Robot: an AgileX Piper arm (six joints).
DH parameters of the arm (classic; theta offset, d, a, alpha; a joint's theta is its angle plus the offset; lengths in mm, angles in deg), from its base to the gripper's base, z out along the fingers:
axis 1: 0 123 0 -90
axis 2: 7.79 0 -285.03 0
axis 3: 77.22 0 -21.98 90
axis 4: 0 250.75 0 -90
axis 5: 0 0 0 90
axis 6: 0 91 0 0
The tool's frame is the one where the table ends.
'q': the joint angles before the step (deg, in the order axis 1, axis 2, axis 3, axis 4, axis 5, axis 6). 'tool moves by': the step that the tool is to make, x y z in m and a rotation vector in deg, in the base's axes. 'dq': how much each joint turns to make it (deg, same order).
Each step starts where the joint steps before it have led.
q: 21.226 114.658 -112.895 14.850 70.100 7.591
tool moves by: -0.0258 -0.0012 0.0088 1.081 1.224 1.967
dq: 0.753 -5.376 6.436 1.941 0.004 -1.263
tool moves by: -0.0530 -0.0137 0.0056 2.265 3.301 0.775
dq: 0.349 -11.298 14.783 3.639 -1.085 -0.841
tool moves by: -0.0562 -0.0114 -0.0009 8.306 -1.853 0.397
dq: 0.258 -12.887 17.070 8.983 -7.985 -4.761
